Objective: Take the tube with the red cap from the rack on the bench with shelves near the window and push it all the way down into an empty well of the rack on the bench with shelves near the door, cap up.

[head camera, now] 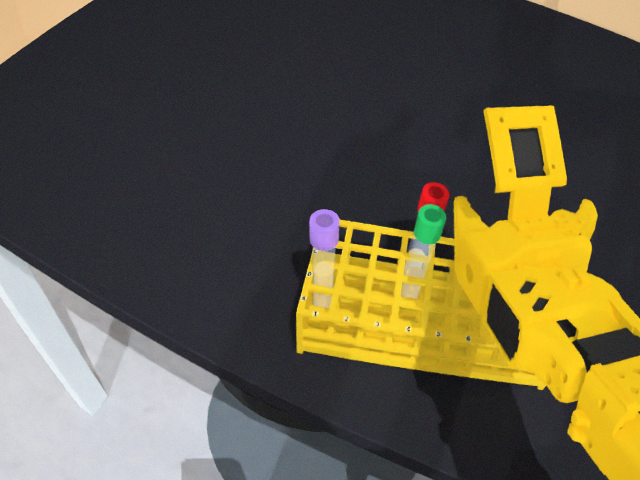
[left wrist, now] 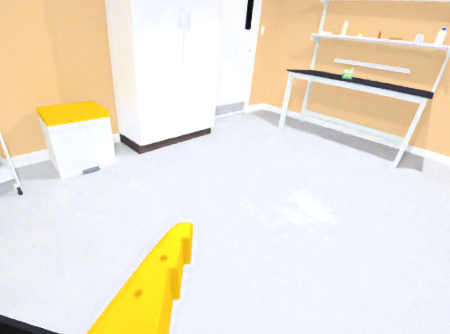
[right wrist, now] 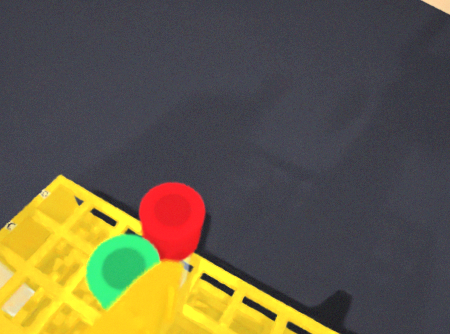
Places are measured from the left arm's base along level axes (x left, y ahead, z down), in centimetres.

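Pixels of known places: left hand at its tool point: [left wrist: 191,238]; right hand at its tool point: [head camera: 463,202] [right wrist: 179,285].
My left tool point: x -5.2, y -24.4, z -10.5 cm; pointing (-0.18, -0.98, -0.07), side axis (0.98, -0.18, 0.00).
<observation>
Ahead of a thing's pixels: the offset from my left tool point to its top centre. "spot": to the spot under its first point. Level surfaces: height alone.
The tube with the red cap @(dz -0.1, dx -21.8, dy +57.7 cm) [head camera: 433,194] [right wrist: 172,215] stands cap up at the far edge of the yellow rack @(spot: dz +10.5, dx -13.1, dy +52.3 cm) [head camera: 310,346] [right wrist: 57,202], behind a green-capped tube @(dz -0.1, dx -21.1, dy +55.6 cm) [head camera: 430,225] [right wrist: 120,267]. Its lower part is mostly hidden. My right gripper [head camera: 524,205] is open and empty, to the right of the red cap in the head view. In the right wrist view its one visible jaw [right wrist: 150,295] overlaps the green cap, with its tip just below the red cap. My left gripper's notched jaw [left wrist: 155,280] shows alone over the floor; that gripper is open and empty.
A purple-capped tube @(dz -0.1, dx -14.2, dy +55.5 cm) [head camera: 324,232] stands at the rack's left end. The left wrist view shows a far bench @(dz +12.4 cm) [left wrist: 380,86] with a shelf above and a small green-and-white thing [left wrist: 347,74] on it, a white cabinet [left wrist: 165,75], a door, and a yellow-lidded bin @(dz +43.0, dx -128.3, dy -139.0 cm) [left wrist: 80,142].
</observation>
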